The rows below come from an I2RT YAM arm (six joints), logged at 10 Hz.
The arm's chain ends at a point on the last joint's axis. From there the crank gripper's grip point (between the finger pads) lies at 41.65 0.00 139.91 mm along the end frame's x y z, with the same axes.
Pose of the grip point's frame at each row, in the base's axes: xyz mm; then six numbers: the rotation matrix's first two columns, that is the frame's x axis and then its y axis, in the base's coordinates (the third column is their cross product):
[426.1 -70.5 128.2 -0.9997 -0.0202 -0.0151 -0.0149 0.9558 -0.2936]
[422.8 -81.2 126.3 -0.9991 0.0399 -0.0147 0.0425 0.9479 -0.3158]
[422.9 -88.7 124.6 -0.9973 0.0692 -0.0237 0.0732 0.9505 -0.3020]
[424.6 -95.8 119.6 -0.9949 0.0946 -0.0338 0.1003 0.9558 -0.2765]
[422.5 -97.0 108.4 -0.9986 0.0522 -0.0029 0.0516 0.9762 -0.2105]
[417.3 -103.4 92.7 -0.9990 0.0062 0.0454 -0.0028 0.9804 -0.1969]
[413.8 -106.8 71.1 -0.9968 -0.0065 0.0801 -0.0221 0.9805 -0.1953]
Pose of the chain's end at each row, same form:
[464.9 -28.6 262.6 -0.9997 -0.0202 -0.0151 -0.0149 0.9558 -0.2936]
[464.2 -38.6 259.7 -0.9991 0.0399 -0.0147 0.0425 0.9479 -0.3158]
[464.2 -49.2 258.9 -0.9973 0.0692 -0.0237 0.0732 0.9505 -0.3020]
[465.2 -60.8 255.4 -0.9949 0.0946 -0.0338 0.1003 0.9558 -0.2765]
[465.2 -69.7 245.3 -0.9986 0.0522 -0.0029 0.0516 0.9762 -0.2105]
[465.3 -76.1 227.8 -0.9990 0.0062 0.0454 -0.0028 0.9804 -0.1969]
[466.1 -79.0 204.5 -0.9968 -0.0065 0.0801 -0.0221 0.9805 -0.1953]

